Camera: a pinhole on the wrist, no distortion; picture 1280 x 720 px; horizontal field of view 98.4 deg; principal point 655.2 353.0 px. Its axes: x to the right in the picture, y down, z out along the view. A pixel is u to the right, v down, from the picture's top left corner.
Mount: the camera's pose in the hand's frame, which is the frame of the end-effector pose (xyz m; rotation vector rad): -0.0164 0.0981 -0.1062 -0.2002 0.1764 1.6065
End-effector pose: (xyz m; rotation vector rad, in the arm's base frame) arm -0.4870 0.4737 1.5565 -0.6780 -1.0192 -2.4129
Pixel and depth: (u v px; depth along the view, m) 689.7 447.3 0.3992
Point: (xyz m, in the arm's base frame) -0.2212 0.5617 1.7836
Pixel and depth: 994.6 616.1 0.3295
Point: -0.0917 0.4013 1.7420
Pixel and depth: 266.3 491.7 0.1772
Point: -0.4057 0.5456 1.5888
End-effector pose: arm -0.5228 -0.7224 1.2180 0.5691 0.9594 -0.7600
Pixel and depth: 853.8 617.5 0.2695
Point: -0.3157 -0.6154 1.4401
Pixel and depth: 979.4 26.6 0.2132
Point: -0.2343 -0.6374 1.1913
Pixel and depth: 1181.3 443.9 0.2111
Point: -0.2522 -0.5297 1.3316
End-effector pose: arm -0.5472 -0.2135 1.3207 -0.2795 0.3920 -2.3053
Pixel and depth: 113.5 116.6 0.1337
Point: -0.5562 -0.2591 1.3737
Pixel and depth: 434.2 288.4 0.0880
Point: -0.4906 -0.2626 1.2780
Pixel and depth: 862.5 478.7 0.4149
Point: -0.1536 -0.3984 1.4272
